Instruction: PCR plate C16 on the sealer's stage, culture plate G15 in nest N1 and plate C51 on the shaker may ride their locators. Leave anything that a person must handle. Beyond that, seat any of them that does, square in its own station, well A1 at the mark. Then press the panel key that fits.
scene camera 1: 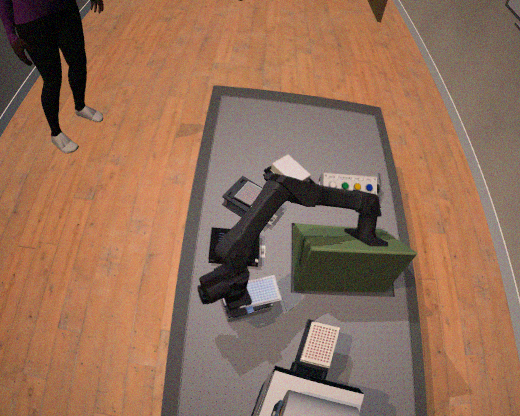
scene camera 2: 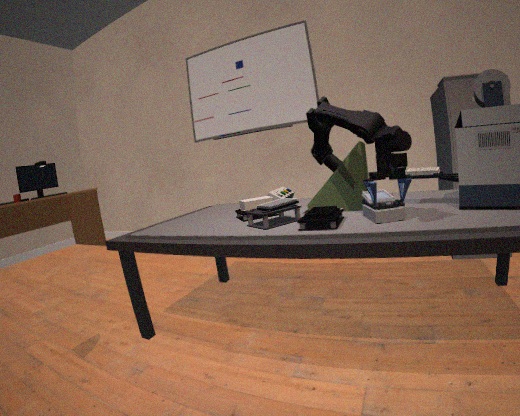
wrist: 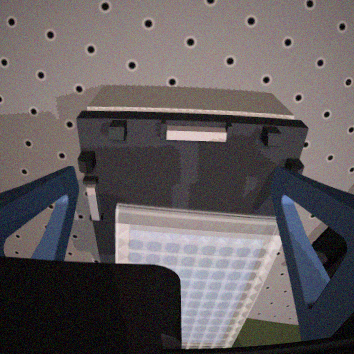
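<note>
My gripper (scene camera 2: 387,200) (wrist: 174,177) is open, its blue fingers spread low over a station (scene camera 2: 383,214) (wrist: 135,175) with a dark top and corner locators. A clear plate with pale blue wells (scene camera 1: 265,291) (wrist: 200,260) sits off toward one side of that station, not square; the wrist housing hides part of it. A plate with red wells (scene camera 1: 321,344) (scene camera 2: 422,170) lies on the stage of the sealer (scene camera 1: 320,391) (scene camera 2: 487,170). A grey plate (scene camera 1: 248,192) (scene camera 2: 278,204) lies on a raised dark station. The labels and A1 marks are unreadable. The key panel (scene camera 1: 350,179) (scene camera 2: 281,192) shows white, green, yellow and blue keys.
A green wedge (scene camera 1: 350,270) (scene camera 2: 340,187) stands by the arm's base. A black low station (scene camera 1: 218,240) (scene camera 2: 321,218) lies between the grey plate and my gripper. A white block (scene camera 1: 290,167) (scene camera 2: 255,202) sits farther along the table. A person stands beyond the table's side.
</note>
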